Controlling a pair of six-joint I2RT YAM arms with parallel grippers.
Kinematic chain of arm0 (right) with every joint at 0, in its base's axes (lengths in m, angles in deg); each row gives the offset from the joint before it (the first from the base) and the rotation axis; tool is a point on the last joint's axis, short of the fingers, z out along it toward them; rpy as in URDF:
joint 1: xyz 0 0 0.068 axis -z
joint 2: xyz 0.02 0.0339 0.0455 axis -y
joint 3: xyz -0.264 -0.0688 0 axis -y
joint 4: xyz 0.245 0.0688 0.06 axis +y
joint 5: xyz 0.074 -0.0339 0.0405 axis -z
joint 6: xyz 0.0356 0 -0.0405 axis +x
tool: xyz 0 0 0 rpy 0 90 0
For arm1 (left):
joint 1: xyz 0 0 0.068 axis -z
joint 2: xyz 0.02 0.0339 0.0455 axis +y
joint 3: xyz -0.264 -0.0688 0 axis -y
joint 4: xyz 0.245 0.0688 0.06 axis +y
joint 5: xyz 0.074 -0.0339 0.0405 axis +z
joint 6: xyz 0.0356 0 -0.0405 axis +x
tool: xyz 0 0 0 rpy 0 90 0
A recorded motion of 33 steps. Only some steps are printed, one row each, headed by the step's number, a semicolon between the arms.
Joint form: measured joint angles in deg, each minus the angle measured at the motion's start. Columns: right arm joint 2, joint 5, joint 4, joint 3, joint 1, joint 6; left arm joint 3, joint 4, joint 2, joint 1, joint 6, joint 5.
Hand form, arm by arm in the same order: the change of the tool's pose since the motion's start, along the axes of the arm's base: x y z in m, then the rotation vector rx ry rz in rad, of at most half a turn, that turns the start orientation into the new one. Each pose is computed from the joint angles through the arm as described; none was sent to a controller.
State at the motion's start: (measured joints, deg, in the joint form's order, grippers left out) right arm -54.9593 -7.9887 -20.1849 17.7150 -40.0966 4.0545; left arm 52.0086 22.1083 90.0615 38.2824 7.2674 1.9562
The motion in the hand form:
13: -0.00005 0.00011 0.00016 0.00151 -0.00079 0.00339; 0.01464 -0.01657 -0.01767 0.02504 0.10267 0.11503
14: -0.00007 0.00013 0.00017 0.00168 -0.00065 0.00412; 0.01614 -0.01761 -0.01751 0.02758 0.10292 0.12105
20: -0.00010 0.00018 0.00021 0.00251 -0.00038 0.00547; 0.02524 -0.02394 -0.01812 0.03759 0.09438 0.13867
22: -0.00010 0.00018 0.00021 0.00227 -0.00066 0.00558; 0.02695 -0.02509 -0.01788 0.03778 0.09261 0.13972
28: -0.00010 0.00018 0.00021 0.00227 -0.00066 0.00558; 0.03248 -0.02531 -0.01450 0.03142 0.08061 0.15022
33: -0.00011 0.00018 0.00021 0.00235 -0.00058 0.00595; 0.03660 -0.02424 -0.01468 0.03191 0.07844 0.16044
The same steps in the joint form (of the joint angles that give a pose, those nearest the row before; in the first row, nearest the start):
13: 0.00 -0.20 -0.09 0.00 0.00 -0.02; 5.42 3.30 7.96 0.81 -7.76 1.07
14: 0.00 -0.24 -0.09 0.00 0.00 -0.02; 5.95 3.56 8.35 0.81 -8.02 1.31
20: 0.00 -0.33 -0.11 0.00 0.00 0.00; 8.59 3.96 10.69 0.79 -8.57 2.43
22: 0.00 -0.33 -0.11 0.00 0.00 -0.02; 9.09 4.02 11.06 0.76 -8.57 2.51
28: 0.00 -0.33 -0.11 0.00 0.00 -0.02; 10.25 4.07 11.43 0.24 -8.55 2.75
33: 0.00 -0.35 -0.11 0.00 0.00 -0.02; 10.84 4.06 11.96 -0.31 -8.52 2.89

